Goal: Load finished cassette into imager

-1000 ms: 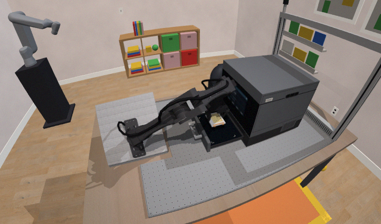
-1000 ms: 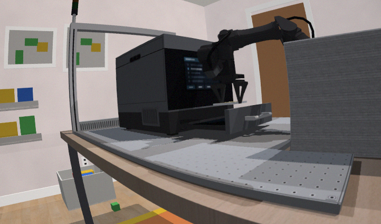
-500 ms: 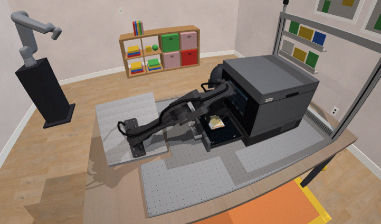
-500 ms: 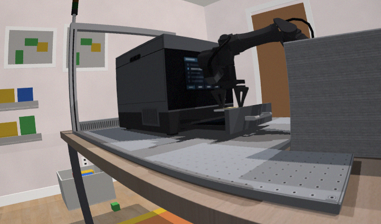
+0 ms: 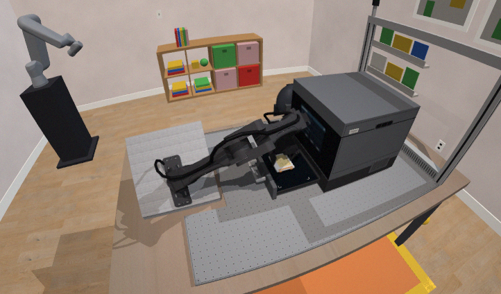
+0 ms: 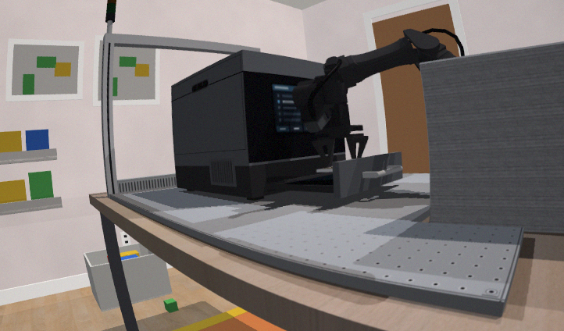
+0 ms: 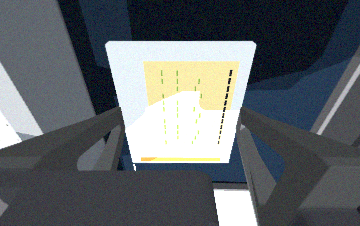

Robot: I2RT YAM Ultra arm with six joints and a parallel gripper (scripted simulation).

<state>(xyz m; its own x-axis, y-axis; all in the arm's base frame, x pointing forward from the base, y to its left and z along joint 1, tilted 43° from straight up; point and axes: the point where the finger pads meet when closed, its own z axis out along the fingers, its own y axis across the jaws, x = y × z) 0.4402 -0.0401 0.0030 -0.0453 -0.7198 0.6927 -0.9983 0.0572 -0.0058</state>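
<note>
Now: the drawer 30 mm below my hand and 30 mm ahead of it. The rest, counted from my hand: metal frame post: 750 mm ahead, 340 mm to the left, 210 mm above; finished cassette: right at my hand.
</note>
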